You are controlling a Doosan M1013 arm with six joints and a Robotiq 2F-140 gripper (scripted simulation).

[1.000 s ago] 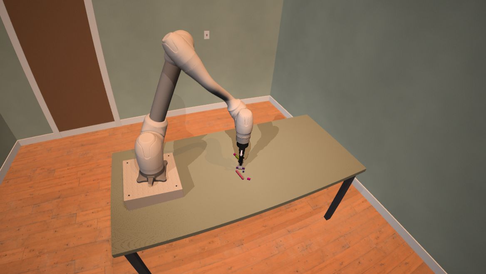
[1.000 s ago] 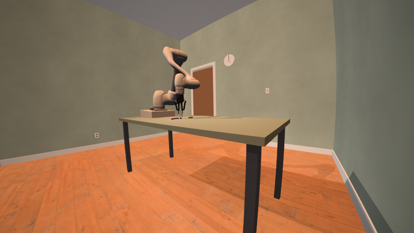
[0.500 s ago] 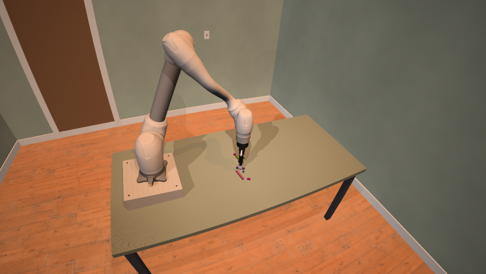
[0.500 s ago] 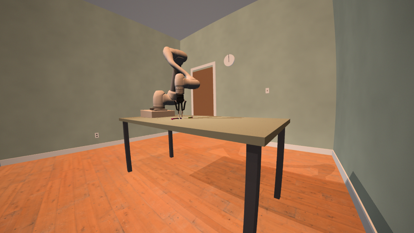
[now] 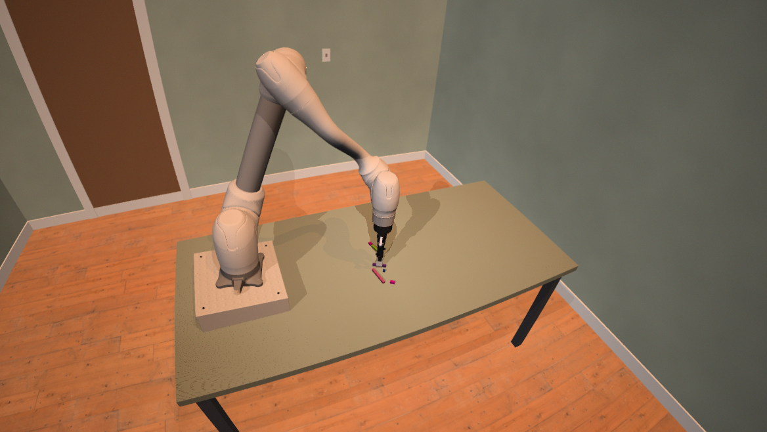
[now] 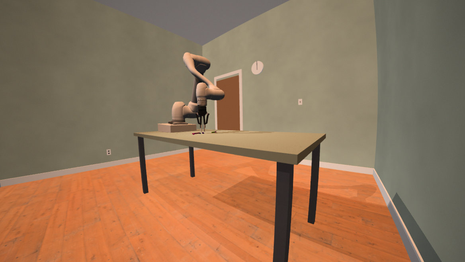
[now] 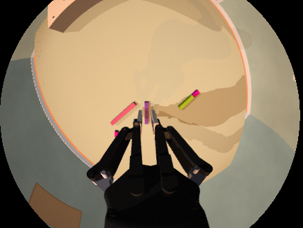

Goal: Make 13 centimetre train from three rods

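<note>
Right now my hand is 5 cm above the purple rod. Round my hand: blue rod 1 cm ahead, 3 cm to the right, 5 cm below; then pink rod 2 cm behind, 6 cm to the right, 5 cm below; then lime rod 11 cm to the left, 5 cm below.
</note>
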